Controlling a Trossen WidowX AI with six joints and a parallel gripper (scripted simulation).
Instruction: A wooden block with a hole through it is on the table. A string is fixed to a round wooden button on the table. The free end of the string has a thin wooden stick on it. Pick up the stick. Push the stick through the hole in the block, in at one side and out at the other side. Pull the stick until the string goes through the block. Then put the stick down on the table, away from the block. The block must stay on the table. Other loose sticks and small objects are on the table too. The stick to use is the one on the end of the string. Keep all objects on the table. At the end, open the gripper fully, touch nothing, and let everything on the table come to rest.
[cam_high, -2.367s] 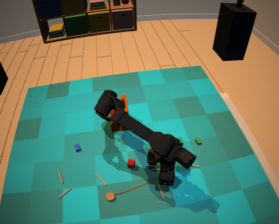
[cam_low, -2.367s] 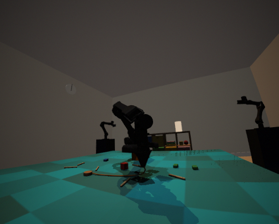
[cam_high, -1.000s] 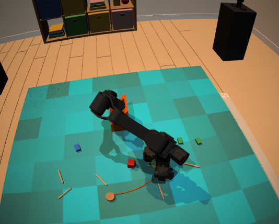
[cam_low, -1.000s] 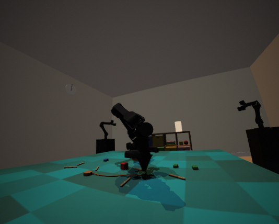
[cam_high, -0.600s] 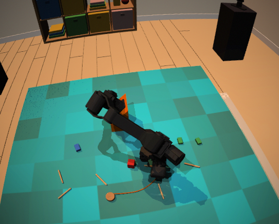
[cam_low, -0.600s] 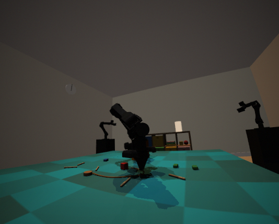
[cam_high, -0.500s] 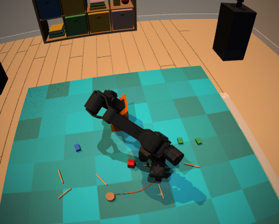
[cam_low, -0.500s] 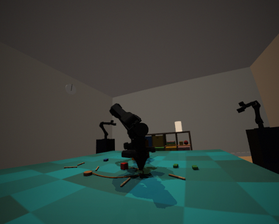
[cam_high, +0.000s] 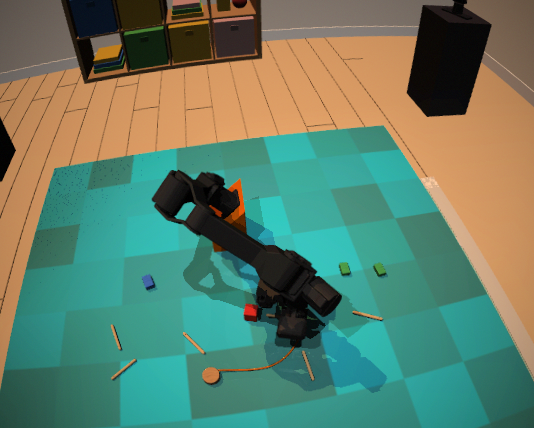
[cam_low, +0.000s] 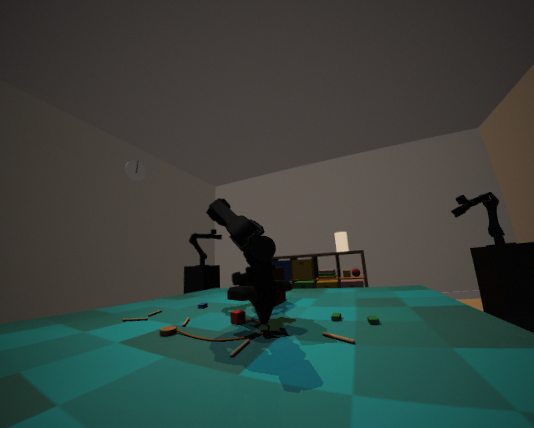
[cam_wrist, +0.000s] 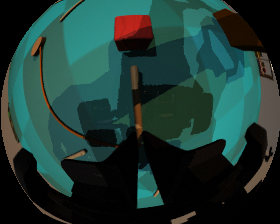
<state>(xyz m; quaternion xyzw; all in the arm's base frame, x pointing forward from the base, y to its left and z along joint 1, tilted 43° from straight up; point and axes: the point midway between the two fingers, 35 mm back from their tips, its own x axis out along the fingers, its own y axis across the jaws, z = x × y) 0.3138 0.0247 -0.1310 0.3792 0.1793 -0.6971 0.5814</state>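
The red cube lies 30 mm behind my gripper tip and 100 mm to the right of it. From my gripper tip the other things lie so: blue cube (180 mm behind, 360 mm to the right, 10 mm below); then round wooden button (110 mm ahead, 220 mm to the right, 10 mm below); then green cube (100 mm behind, 260 mm to the left, 10 mm below).
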